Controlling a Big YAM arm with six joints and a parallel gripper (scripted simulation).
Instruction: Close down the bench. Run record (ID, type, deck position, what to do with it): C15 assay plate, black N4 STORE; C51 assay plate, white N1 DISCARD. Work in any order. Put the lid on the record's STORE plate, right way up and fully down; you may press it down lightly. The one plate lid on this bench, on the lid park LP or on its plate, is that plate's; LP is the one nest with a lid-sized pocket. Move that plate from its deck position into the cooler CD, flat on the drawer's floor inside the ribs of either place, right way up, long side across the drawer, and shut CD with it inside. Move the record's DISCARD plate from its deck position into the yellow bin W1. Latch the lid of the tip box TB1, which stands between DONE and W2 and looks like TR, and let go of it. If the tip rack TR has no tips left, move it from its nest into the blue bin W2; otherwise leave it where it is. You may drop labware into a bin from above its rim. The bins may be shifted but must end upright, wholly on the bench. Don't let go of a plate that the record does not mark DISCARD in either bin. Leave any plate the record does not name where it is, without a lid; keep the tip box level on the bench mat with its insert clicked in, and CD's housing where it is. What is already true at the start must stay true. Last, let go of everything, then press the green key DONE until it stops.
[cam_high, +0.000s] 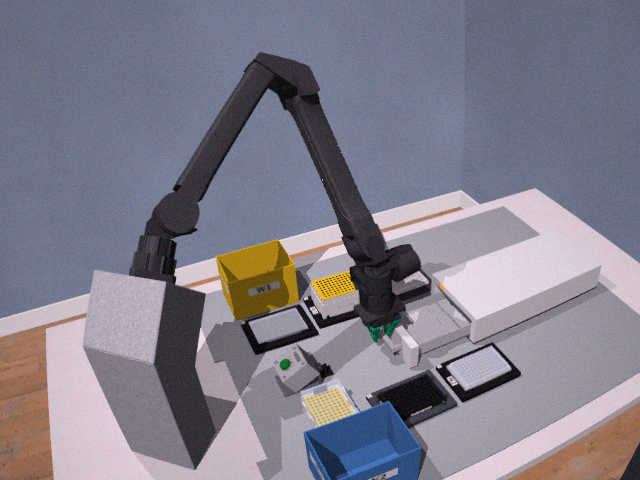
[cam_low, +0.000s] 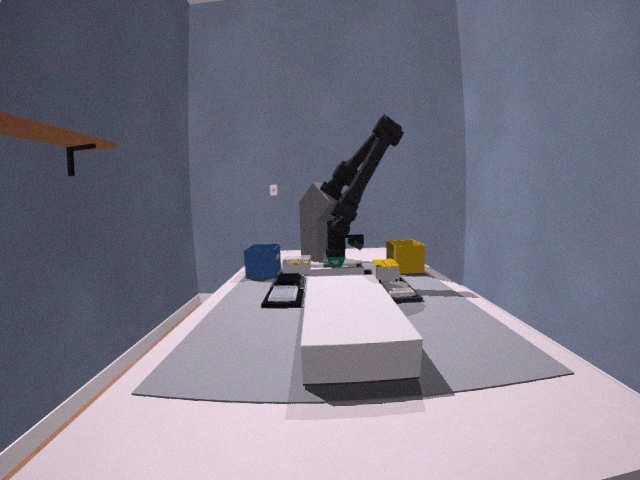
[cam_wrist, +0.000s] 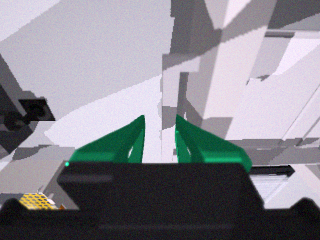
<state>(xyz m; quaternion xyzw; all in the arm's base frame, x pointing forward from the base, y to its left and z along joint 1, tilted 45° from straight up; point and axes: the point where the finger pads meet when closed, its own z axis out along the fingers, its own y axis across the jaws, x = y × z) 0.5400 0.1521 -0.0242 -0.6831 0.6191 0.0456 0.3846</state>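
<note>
Right now the clear plate lid is 23 cm behind my hand, 13 cm to the left of it and 3 cm below it. The rest, counted from my hand: black plate (3 cm ahead, 18 cm to the right, 2 cm below); then tip rack TR (7 cm behind, 18 cm to the left, 1 cm above); then cooler drawer (16 cm ahead, 4 cm to the left, 2 cm below).
</note>
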